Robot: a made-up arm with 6 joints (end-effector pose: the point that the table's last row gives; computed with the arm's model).
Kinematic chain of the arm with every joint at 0, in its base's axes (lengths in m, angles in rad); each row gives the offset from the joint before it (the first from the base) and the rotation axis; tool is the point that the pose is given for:
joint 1: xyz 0 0 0.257 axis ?
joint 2: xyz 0 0 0 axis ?
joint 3: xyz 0 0 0.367 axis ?
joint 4: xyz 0 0 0 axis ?
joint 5: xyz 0.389 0 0 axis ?
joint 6: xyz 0 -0.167 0 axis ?
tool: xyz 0 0 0
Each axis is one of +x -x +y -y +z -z.
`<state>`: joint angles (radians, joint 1 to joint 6).
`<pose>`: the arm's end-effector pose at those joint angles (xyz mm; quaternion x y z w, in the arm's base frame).
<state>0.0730 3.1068 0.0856 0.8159 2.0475 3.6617</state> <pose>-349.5 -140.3 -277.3 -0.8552 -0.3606 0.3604 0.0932</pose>
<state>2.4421 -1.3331 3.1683 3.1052 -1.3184 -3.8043</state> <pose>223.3 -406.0 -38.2 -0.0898 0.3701 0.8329 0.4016</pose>
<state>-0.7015 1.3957 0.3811 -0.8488 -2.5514 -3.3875</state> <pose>280.4 -381.4 -75.6 0.1529 -0.2420 0.7704 0.5697</pose>
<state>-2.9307 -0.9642 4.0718 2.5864 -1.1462 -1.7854</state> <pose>122.0 -119.0 125.4 -0.1415 -0.5424 0.8240 0.0819</pose>
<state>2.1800 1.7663 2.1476 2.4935 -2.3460 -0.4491</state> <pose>-500.3 484.4 424.0 -0.1155 -0.1097 -0.2543 0.9539</pose>
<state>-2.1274 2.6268 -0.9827 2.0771 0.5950 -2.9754</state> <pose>191.5 154.5 -17.3 -0.7170 -0.3202 -0.1629 0.5973</pose>
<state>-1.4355 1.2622 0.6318 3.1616 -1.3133 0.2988</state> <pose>254.7 -633.4 136.5 0.6738 -0.6436 0.1544 0.3284</pose>
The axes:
joint 1: +z
joint 2: +y
joint 3: -y
joint 4: -x
joint 5: -y
joint 6: -x

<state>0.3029 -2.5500 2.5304 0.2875 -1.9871 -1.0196</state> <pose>28.2 -159.0 -393.5 -0.2520 0.8081 -0.5179 0.1233</pose>
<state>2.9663 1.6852 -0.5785 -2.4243 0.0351 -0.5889</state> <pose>-53.1 -118.4 -14.1 -0.0173 0.4145 -0.0428 0.9089</pose>
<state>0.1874 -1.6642 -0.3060 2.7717 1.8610 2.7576</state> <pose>-365.4 89.2 615.8 0.1482 0.2902 0.2207 0.9193</pose>
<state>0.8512 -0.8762 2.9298 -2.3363 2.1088 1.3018</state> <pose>-523.6 -422.0 346.9 -0.8495 0.1368 -0.4862 0.1523</pose>
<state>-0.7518 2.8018 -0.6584 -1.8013 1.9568 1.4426</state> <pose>-117.2 161.8 187.2 0.5789 -0.8044 -0.0781 0.1079</pose>
